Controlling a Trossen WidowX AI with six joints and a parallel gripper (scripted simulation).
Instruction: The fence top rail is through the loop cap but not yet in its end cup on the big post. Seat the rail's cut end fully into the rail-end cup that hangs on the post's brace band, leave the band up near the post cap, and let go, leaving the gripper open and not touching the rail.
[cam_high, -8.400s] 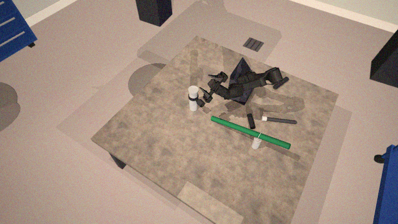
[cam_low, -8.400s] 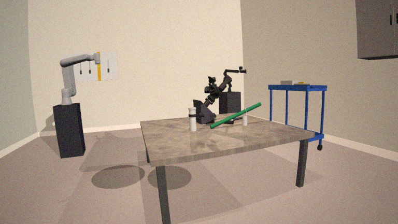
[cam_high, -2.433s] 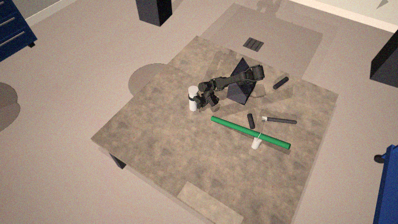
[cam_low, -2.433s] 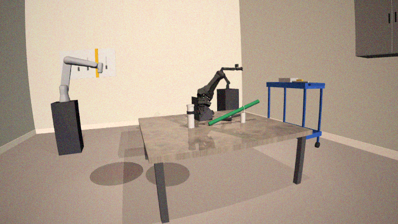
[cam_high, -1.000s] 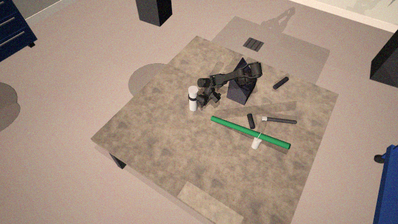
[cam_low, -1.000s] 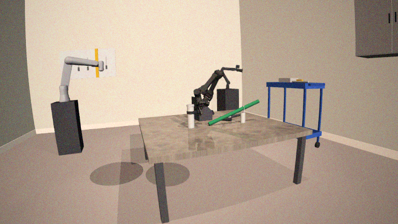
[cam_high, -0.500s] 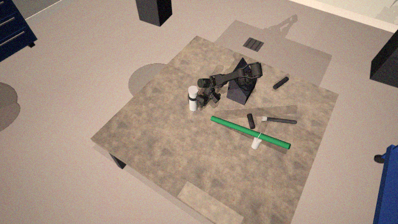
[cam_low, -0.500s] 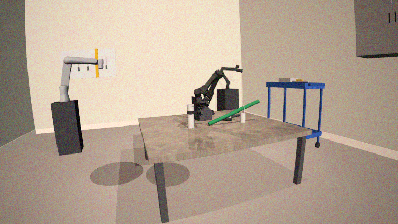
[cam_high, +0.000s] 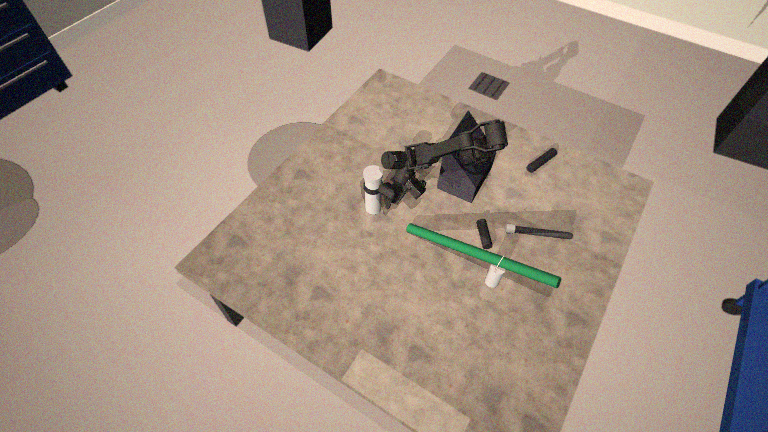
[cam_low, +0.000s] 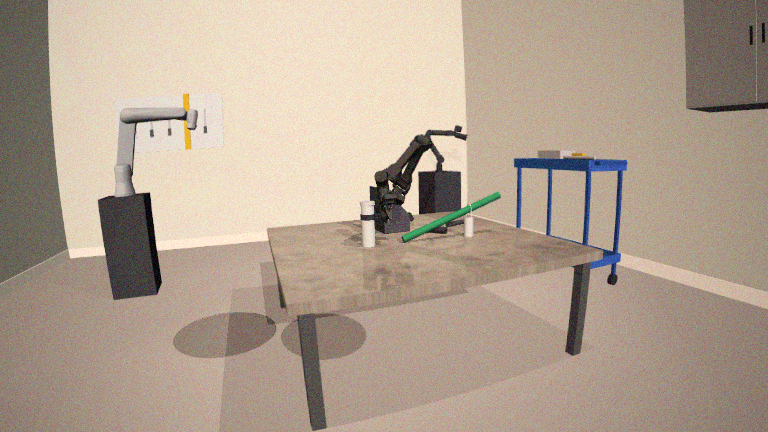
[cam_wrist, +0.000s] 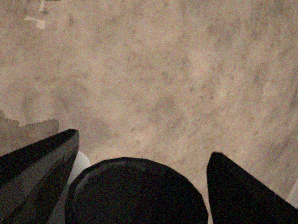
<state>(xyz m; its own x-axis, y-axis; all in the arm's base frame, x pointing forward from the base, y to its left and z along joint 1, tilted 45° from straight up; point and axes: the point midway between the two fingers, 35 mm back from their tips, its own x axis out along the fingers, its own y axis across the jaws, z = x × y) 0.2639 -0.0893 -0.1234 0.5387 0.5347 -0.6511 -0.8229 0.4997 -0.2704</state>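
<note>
Right now my gripper tip is 2 cm past the dark rail-end cup, 2 cm to the left of it and 3 cm below it. From my gripper tip the other things lie so: short dark cylinder (10 cm behind, 33 cm to the left, 9 cm below); then small white post (6 cm ahead, 41 cm to the left).
</note>
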